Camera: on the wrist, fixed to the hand. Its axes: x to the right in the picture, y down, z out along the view.
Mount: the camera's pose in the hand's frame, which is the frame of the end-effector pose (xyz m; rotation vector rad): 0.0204 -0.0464 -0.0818 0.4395 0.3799 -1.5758
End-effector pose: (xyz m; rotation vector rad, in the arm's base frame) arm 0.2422 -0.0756 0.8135 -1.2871 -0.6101 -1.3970
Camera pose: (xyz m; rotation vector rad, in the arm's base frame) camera 0.1739 -0.1428 0.8225 0.0660 -1.6950 -2.4027
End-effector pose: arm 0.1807 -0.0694 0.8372 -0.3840 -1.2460 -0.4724
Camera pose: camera 0.2267 -0.1539 0.8351 1.1390 -1.0189 -1.4570
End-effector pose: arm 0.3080 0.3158 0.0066 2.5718 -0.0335 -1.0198
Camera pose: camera 0.3723 0.3829 0.0317 -1.8946 -1.5647 0.5716
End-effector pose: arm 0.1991 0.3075 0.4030 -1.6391 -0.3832 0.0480
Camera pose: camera 0.2292 0.2372 0.4614 -0.5498 -1.1549 -1.2373
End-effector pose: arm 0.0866 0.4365 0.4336 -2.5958 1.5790 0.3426
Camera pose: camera 0.1487 0.4251 0.5062 -2.6423 -0.6176 -0.5580
